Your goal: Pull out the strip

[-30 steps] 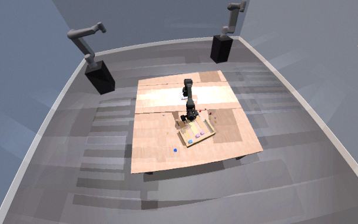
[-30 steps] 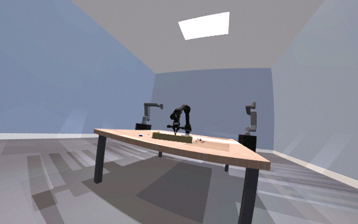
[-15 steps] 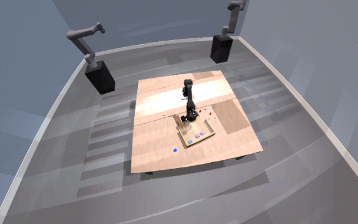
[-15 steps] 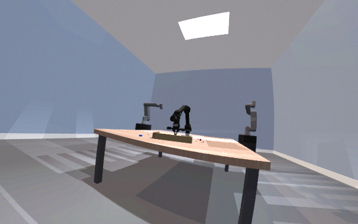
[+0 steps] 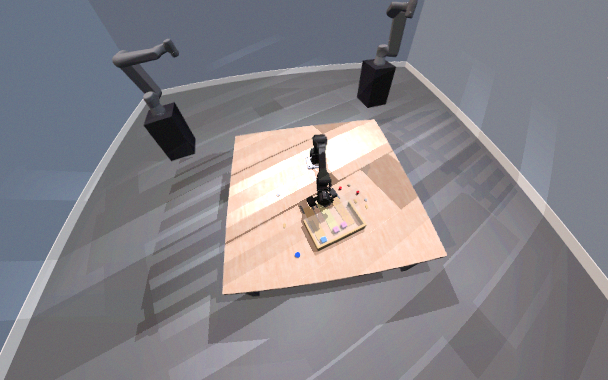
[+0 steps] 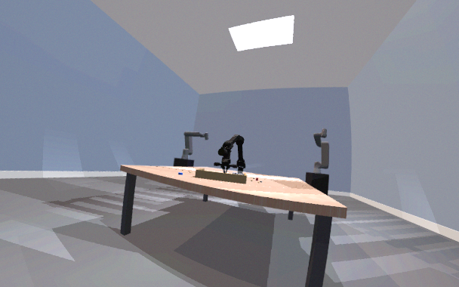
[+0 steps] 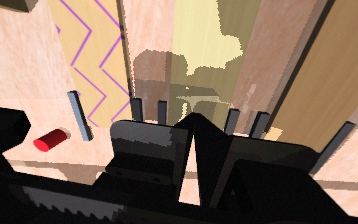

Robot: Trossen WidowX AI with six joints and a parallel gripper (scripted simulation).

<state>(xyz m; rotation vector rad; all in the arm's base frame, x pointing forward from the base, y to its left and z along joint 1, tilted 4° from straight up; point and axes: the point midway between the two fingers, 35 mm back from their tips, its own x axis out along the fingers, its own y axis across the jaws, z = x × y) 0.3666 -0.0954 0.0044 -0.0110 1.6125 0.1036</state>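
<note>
My gripper tip is now 100 mm short of the yellow-olive strip and 10 mm to the right of it. Also, from my gripper tip: blue dot (260 mm ahead, 250 mm to the right).
</note>
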